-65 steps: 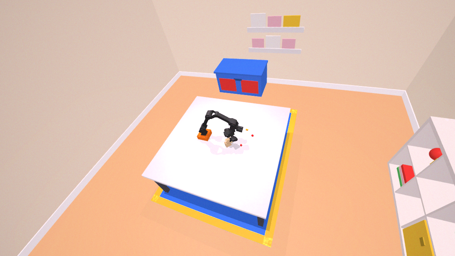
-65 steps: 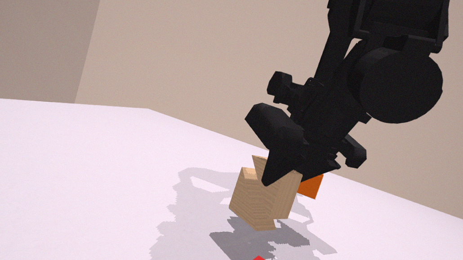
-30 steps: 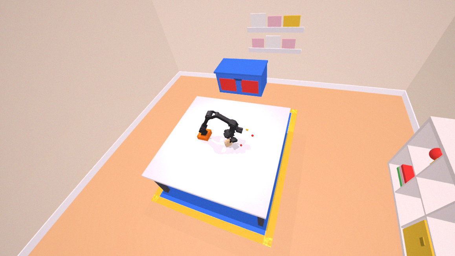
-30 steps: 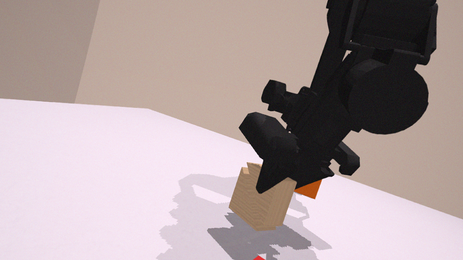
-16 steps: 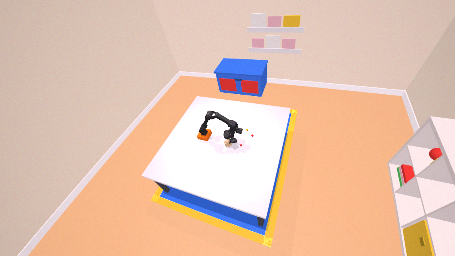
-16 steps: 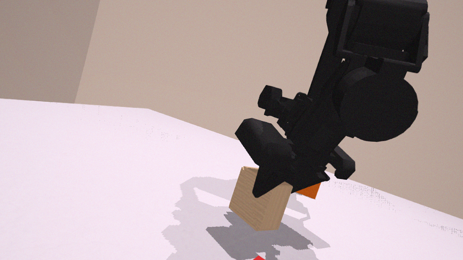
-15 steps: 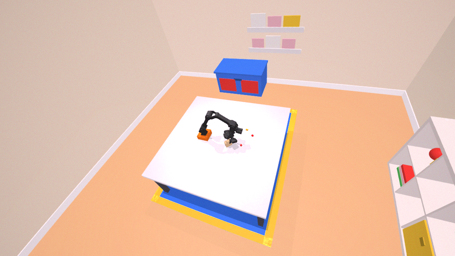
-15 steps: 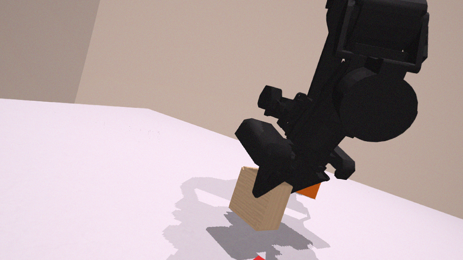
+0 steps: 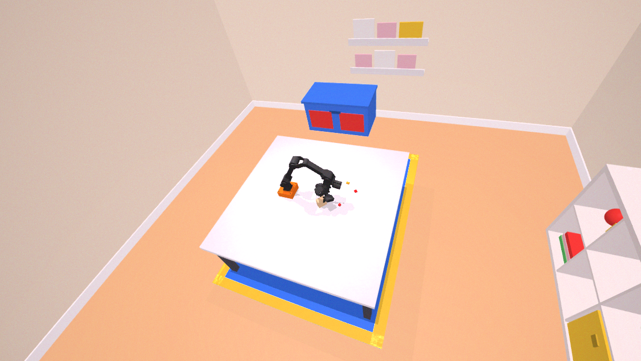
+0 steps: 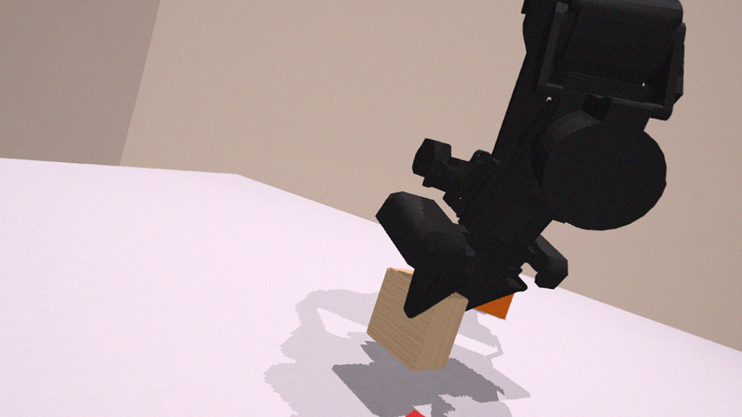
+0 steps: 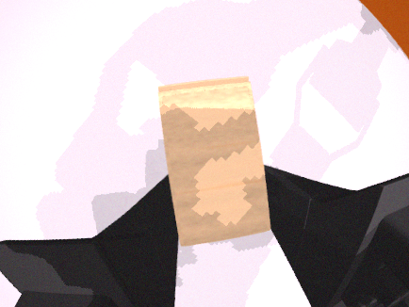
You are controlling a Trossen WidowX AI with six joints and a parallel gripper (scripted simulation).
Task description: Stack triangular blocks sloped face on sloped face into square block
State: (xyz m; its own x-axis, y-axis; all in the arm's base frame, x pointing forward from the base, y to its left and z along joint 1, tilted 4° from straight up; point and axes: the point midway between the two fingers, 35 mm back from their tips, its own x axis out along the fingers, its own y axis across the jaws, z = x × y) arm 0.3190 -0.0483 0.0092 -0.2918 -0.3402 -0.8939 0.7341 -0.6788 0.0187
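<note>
The red cube lies 13 cm ahead of my gripper tip, 3 cm below it and 1 cm to the left of it.
</note>
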